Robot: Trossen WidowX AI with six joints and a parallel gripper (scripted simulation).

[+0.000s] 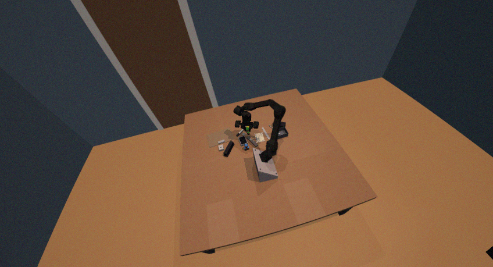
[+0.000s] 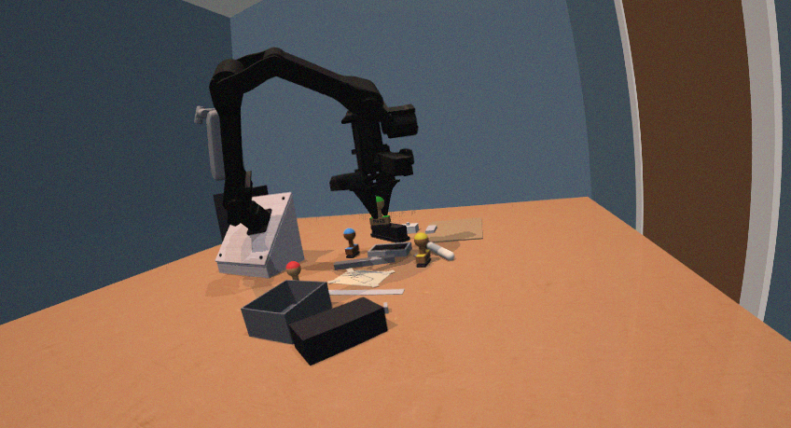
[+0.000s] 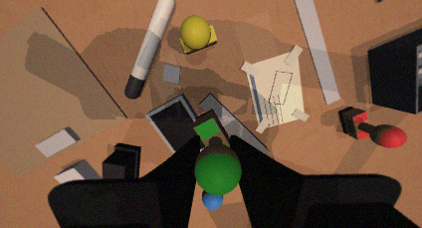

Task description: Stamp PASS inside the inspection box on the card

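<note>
My gripper tip is 10 cm above the cream card, 9 cm to the left of it and 2 cm past it. Round my gripper tip: yellow-knobbed stamp (9 cm ahead, 8 cm below, 2 cm to the right); then dark ink pad (9 cm below, 6 cm to the left, 1 cm behind); then green-knobbed PASS stamp (right at my gripper tip).
</note>
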